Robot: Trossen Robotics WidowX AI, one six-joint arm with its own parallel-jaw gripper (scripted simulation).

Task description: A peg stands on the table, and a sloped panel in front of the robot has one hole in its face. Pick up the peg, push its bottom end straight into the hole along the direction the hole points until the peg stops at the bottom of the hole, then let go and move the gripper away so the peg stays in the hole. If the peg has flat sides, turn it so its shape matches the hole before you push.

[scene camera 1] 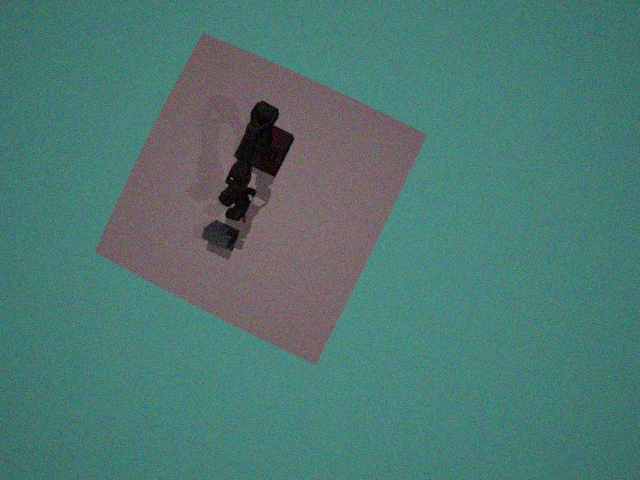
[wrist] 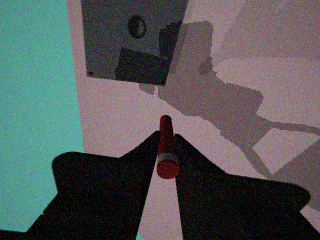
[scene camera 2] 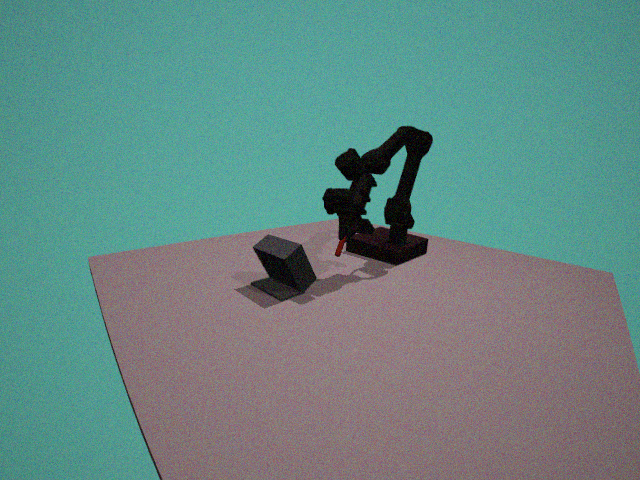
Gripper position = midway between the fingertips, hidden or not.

My gripper (scene camera 2: 341,241) holds a red peg.
